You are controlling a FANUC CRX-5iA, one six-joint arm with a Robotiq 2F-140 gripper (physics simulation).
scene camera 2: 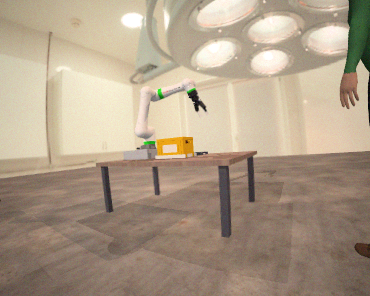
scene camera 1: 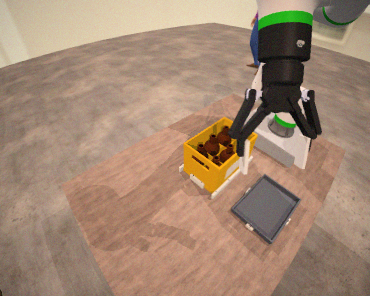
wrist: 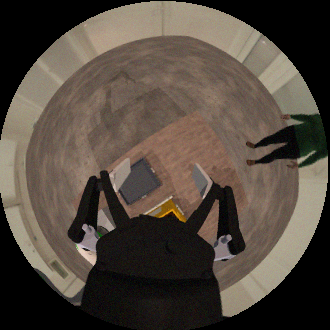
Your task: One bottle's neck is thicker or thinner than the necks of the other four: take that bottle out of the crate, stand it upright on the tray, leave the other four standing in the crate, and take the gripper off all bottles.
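Frame: origin at the arm's base, x left, y down, z back, level; centimetres.
Where they show: gripper, fingertip midpoint: [scene camera 2: 204,116] [scene camera 1: 272,168] [wrist: 161,167]; arm's base at its link origin: [scene camera 1: 280,128] [wrist: 103,234].
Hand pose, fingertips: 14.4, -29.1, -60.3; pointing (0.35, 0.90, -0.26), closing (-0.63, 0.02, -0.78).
Each offset is from my fingertips to the top centre of the thing, as dx, dy, dz. "*": to the spot under its first point. Level surfaces: height alone.
The yellow crate {-25.7, +20.1, +19.5} [scene camera 1: 197,167] [scene camera 2: 175,140] [wrist: 169,206] stands on the table. Brown bottles stand in it: one at the left corner {* -28.5, +22.1, +10.3} [scene camera 1: 202,149], one in the middle [scene camera 1: 212,145], one at the back {* -29.1, +25.5, +26.5} [scene camera 1: 224,137], one at the right [scene camera 1: 228,153] and a low-looking one at the front {* -20.5, +21.6, +9.6} [scene camera 1: 216,160]. The necks are too small and blurred to compare. The dark grey tray {+3.3, +35.0, +17.8} [scene camera 1: 267,206] [scene camera 2: 201,153] [wrist: 139,182] lies beside the crate and is empty. My gripper [scene camera 1: 275,154] [scene camera 2: 202,113] [wrist: 161,167] is open and empty, high above the table; one finger partly covers the crate's right side in scene camera 1.
White strips {* -15.1, +35.2, +5.5} [scene camera 1: 215,194] edge the crate's foot. The robot's grey base [scene camera 1: 274,147] [scene camera 2: 136,154] stands on the wooden table {dy +37.6} [scene camera 1: 135,200] [scene camera 2: 200,160] [wrist: 175,145] behind the crate. A person in green [scene camera 2: 357,42] [wrist: 311,140] stands away from the table. A large lamp [scene camera 2: 235,37] hangs overhead.
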